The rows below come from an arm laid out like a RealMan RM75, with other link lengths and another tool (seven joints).
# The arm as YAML. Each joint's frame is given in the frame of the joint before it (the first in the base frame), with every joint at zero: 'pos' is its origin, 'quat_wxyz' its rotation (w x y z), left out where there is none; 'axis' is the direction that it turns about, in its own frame. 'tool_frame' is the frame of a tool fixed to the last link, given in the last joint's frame.
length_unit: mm
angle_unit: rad
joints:
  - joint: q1
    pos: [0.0, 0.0, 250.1]
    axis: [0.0, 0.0, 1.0]
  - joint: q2
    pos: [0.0, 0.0, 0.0]
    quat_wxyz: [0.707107, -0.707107, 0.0, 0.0]
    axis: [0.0, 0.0, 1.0]
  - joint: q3
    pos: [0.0, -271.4, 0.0]
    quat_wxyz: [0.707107, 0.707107, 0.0, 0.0]
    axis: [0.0, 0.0, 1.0]
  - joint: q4
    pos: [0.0, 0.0, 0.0]
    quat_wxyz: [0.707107, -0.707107, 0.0, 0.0]
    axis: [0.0, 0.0, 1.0]
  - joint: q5
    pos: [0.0, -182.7, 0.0]
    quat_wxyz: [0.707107, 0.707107, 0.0, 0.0]
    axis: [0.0, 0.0, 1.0]
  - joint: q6
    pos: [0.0, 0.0, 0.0]
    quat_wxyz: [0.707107, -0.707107, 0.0, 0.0]
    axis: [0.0, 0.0, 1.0]
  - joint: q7
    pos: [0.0, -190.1, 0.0]
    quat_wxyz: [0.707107, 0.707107, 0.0, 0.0]
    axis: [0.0, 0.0, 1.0]
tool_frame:
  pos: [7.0, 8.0, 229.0]
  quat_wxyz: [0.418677, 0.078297, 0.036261, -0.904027]
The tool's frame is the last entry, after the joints.
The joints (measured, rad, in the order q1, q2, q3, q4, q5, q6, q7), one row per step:
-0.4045, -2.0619, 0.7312, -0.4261, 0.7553, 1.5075, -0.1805
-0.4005, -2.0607, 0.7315, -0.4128, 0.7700, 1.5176, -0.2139
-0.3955, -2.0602, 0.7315, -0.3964, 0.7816, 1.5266, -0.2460
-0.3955, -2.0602, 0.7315, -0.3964, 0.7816, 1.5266, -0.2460
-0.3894, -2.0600, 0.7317, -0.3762, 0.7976, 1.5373, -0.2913
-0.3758, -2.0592, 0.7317, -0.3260, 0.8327, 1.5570, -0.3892
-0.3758, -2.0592, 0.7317, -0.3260, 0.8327, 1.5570, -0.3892
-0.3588, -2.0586, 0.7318, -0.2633, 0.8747, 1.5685, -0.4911
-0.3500, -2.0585, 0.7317, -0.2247, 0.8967, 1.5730, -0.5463
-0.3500, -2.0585, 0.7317, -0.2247, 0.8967, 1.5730, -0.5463
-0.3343, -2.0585, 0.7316, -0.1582, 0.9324, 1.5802, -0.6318
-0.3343, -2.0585, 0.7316, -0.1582, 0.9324, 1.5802, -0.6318
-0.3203, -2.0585, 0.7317, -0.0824, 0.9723, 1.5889, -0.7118
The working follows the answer.
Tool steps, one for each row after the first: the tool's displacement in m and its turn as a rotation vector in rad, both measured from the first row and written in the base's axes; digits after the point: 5 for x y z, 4 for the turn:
0.00671, 0.00010, 0.00327, 0.0017, -0.0258, -0.0163
0.01229, 0.00036, 0.00764, 0.0059, -0.0490, -0.0307
0.01229, 0.00036, 0.00764, 0.0059, -0.0490, -0.0307
0.01971, 0.00025, 0.01204, 0.0076, -0.0833, -0.0488
0.03533, -0.00011, 0.02179, 0.0078, -0.1520, -0.0894
0.03533, -0.00011, 0.02179, 0.0078, -0.1520, -0.0894
0.05014, -0.00160, 0.02916, -0.0034, -0.2135, -0.1310
0.05820, -0.00218, 0.03348, -0.0105, -0.2427, -0.1544
0.05820, -0.00218, 0.03348, -0.0105, -0.2427, -0.1544
0.07087, -0.00396, 0.04031, -0.0243, -0.2819, -0.1925
0.07087, -0.00396, 0.04031, -0.0243, -0.2819, -0.1925
0.08681, -0.00635, 0.04670, -0.0425, -0.3067, -0.2401

Tool pose at each row, in the base's axes (x y z in m, rotation vector in rad; rounded; the steps above come from the unrounded poses):
-0.31035, 0.50757, -0.06957, 0.1958, -2.3716, -2.0092
-0.30364, 0.50767, -0.06630, -0.2040, 2.3899, 2.0241
-0.29805, 0.50794, -0.06193, -0.2085, 2.3663, 2.0092
-0.29805, 0.50794, -0.06193, -0.2085, 2.3663, 2.0092
-0.29064, 0.50782, -0.05753, -0.2188, 2.3376, 1.9832
-0.27501, 0.50746, -0.04778, -0.2332, 2.2815, 1.9260
-0.27501, 0.50746, -0.04778, -0.2332, 2.2815, 1.9260
-0.26020, 0.50598, -0.04041, -0.2389, 2.2402, 1.8606
-0.25215, 0.50540, -0.03609, -0.2373, 2.2207, 1.8263
-0.25215, 0.50540, -0.03609, -0.2373, 2.2207, 1.8263
-0.23948, 0.50361, -0.02925, -0.2274, 2.1952, 1.7738
-0.23948, 0.50361, -0.02925, -0.2274, 2.1952, 1.7738
-0.22353, 0.50122, -0.02287, -0.1947, 2.1779, 1.7215

